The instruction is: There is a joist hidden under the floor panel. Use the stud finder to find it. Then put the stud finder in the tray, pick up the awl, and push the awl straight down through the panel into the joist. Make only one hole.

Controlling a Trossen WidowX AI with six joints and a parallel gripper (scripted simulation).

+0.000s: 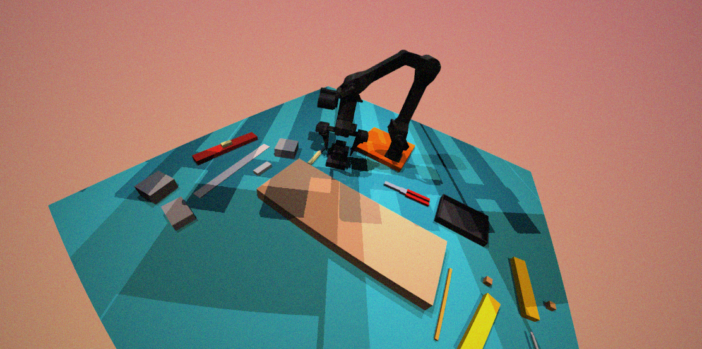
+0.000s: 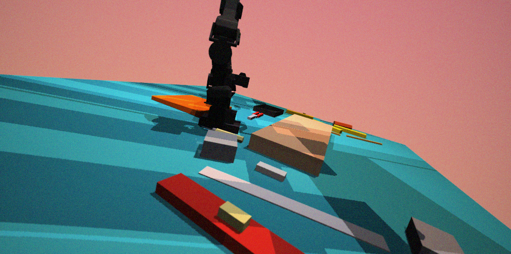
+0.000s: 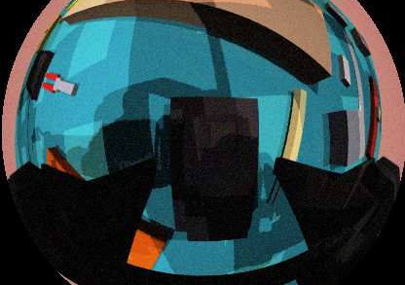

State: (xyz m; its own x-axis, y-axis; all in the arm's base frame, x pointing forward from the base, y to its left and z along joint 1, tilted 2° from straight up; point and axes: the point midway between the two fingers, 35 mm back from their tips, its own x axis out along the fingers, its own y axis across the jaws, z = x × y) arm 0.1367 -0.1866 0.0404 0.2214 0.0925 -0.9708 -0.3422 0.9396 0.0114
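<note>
Now: the stud finder 10 mm ahead of my gripper tip and 10 mm above it. Also, from my gripper tip: white block (210 mm ahead, 180 mm to the right, 30 mm below); then green light (30 mm above, 20 mm ahead, 10 mm to the left); then awl (70 mm to the right, 20 mm below, 20 mm ahead).
</note>
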